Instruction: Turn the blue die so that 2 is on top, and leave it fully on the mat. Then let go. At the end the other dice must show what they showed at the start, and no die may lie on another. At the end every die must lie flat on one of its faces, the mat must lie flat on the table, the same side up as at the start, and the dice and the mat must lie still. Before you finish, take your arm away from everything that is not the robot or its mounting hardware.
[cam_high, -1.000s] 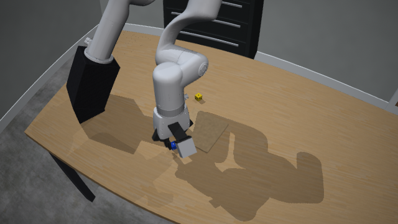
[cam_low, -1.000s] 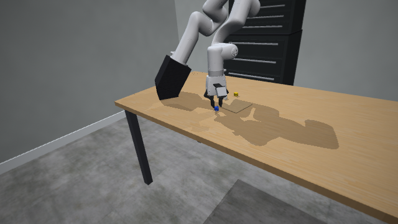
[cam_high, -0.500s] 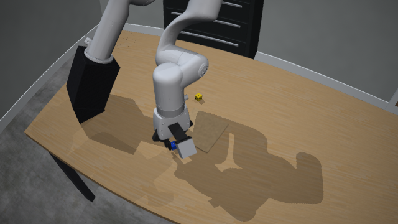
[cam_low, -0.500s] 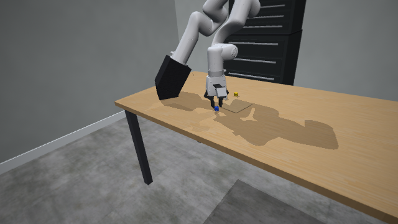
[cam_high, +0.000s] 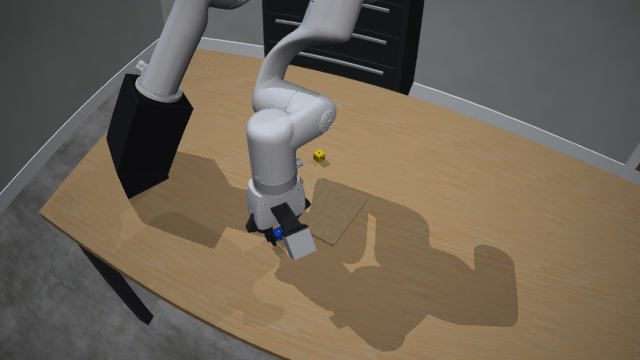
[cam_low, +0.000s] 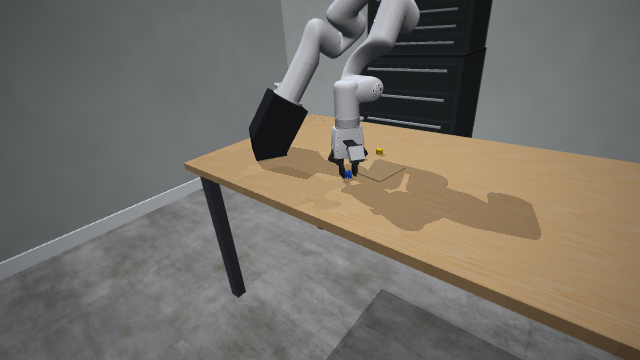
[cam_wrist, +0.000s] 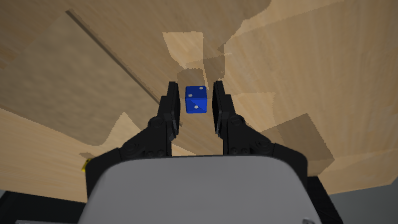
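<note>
My hand is 2 cm above the blue die and 1 cm past it. Round my hand: white die: 16 cm to the left, 5 cm behind, 2 cm below; then yellow die: 23 cm to the left, 3 cm behind, 2 cm below; then mat: 11 cm to the left, 4 cm ahead, 3 cm below.
</note>
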